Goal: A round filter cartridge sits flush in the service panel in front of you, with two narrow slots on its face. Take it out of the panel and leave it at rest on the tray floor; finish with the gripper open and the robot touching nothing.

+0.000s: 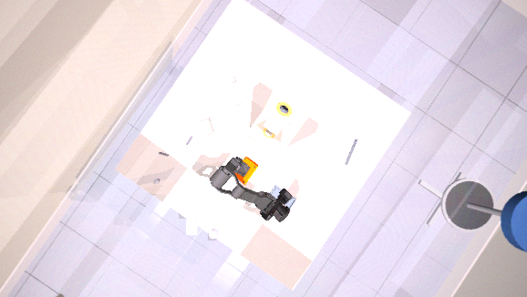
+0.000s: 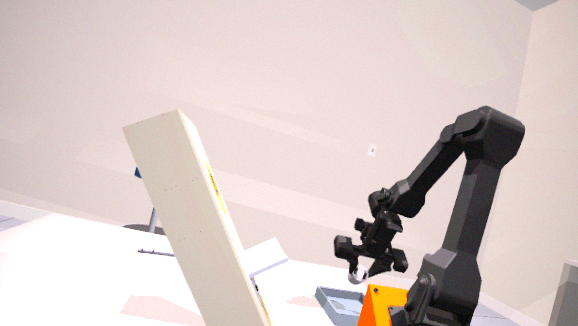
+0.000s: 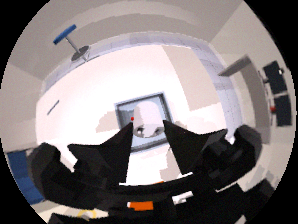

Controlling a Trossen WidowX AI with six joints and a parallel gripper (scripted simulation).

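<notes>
My gripper tip is now right at the round filter cartridge. Also, from my gripper tip: grey tray (100 mm below).
</notes>
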